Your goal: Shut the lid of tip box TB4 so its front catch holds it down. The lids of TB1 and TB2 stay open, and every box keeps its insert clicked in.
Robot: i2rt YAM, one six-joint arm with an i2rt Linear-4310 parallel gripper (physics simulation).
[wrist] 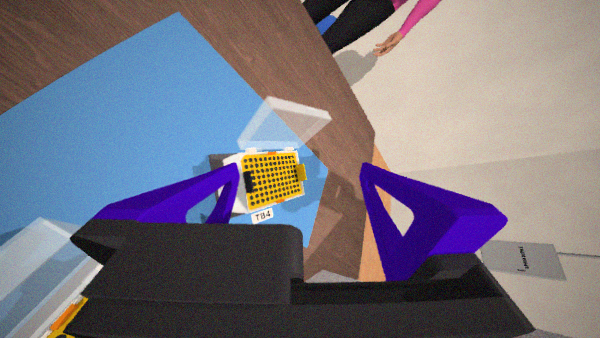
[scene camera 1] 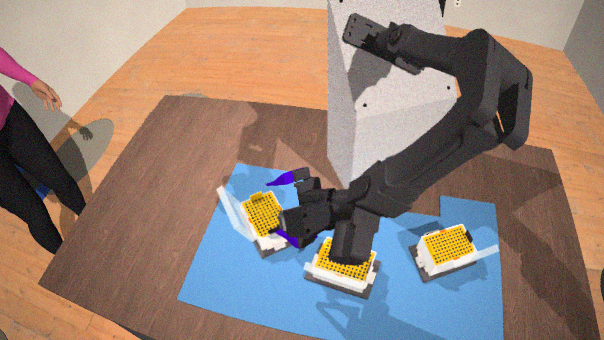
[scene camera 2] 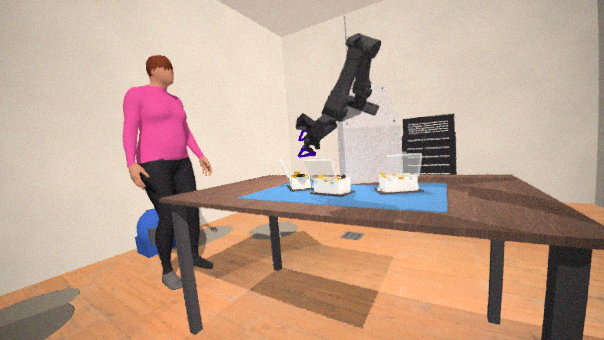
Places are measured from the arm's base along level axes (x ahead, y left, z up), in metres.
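Where they show: gripper, fingertip midpoint: (wrist: 299, 169) (scene camera 1: 272, 208) (scene camera 2: 298, 148); arm's base, origin of the base link: (scene camera 1: 385, 44) (scene camera 2: 358, 104).
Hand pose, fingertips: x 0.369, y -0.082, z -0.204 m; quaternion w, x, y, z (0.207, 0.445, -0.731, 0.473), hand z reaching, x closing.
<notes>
Things, the pixels of their top centre, and the offset from my fingertips. Level surfaces: height alone.
- Tip box TB4, middle of its top: (wrist: 282, 176) (scene camera 1: 264, 210) dy -0.068, dx -0.050, dz -0.116 m
- middle box, middle of its top: (scene camera 1: 347, 254) (scene camera 2: 333, 176) dy +0.154, dx -0.038, dz -0.124 m
- right box, middle of its top: (scene camera 1: 448, 238) (scene camera 2: 396, 173) dy +0.359, dx -0.177, dz -0.124 m
- blue mat, its level: dz -0.190 m
- brown table, its level: dz -0.193 m
- middle box's lid, middle of its top: (scene camera 1: 336, 266) (scene camera 2: 320, 156) dy +0.162, dx +0.041, dz -0.037 m
Tip box TB4 (scene camera 1: 263, 214) (scene camera 2: 300, 182) (wrist: 272, 180) is the white box with a yellow insert at the left of the mat; its label (wrist: 262, 215) is readable in the wrist view. Its clear lid (scene camera 1: 231, 212) (scene camera 2: 285, 168) (wrist: 290, 122) stands open, tilted back. The insert looks seated level. My gripper (scene camera 1: 271, 208) (scene camera 2: 299, 144) (wrist: 299, 169) is open and empty, above TB4 and apart from it. The middle box (scene camera 1: 345, 270) (scene camera 2: 332, 186) and the right box (scene camera 1: 448, 245) (scene camera 2: 398, 184) have open lids; their labels cannot be read. The arm partly hides the middle box.
The boxes stand on a blue mat (scene camera 1: 240, 295) (scene camera 2: 430, 200) (wrist: 150, 85) on a brown table (scene camera 1: 130, 200) (scene camera 2: 500, 200). A pale pedestal (scene camera 1: 342, 125) (scene camera 2: 367, 150) rises behind the mat. The middle box's lid (scene camera 2: 320, 167) (wrist: 35, 260) stands upright near the arm. A person (scene camera 2: 160, 125) stands beyond the table's left side.
</notes>
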